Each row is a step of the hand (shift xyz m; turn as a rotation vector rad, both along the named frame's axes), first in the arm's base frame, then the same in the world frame.
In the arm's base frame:
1: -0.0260 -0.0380 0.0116 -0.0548 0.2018 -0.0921
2: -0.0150 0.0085 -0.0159 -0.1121 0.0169 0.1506
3: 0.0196 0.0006 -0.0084 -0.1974 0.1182 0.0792
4: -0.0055 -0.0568 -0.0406 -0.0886 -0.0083 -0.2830
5: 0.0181 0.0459 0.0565 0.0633 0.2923 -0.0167
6: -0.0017 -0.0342 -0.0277 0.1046 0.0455 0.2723
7: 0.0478 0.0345 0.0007 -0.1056 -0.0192 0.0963
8: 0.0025 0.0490 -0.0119 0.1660 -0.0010 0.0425
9: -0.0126 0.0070 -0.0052 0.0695 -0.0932 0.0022
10: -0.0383 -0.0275 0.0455 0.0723 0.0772 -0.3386
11: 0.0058 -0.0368 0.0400 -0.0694 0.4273 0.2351
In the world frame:
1: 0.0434 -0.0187 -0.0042 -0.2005 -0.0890 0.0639
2: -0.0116 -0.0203 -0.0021 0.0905 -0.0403 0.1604
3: -0.0095 0.0144 -0.0125 -0.0094 -0.1480 0.1929
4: 0.0271 -0.0214 -0.0609 -0.1181 -0.1972 -0.1876
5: -0.0129 0.0395 0.0625 -0.2642 0.0491 0.1323
6: 0.0143 -0.0127 -0.0397 0.0781 0.2071 0.1953
7: -0.0394 0.0437 0.0041 0.0906 -0.0565 0.0969
8: -0.0471 -0.0029 0.0181 -0.0168 0.1688 -0.0243
9: -0.0054 -0.0137 0.0043 0.0613 0.0648 -0.0746
10: 0.0552 -0.0160 0.0314 -0.2554 -0.0739 -0.2348
11: 0.0495 0.0220 0.0072 -0.2138 0.0310 0.4427

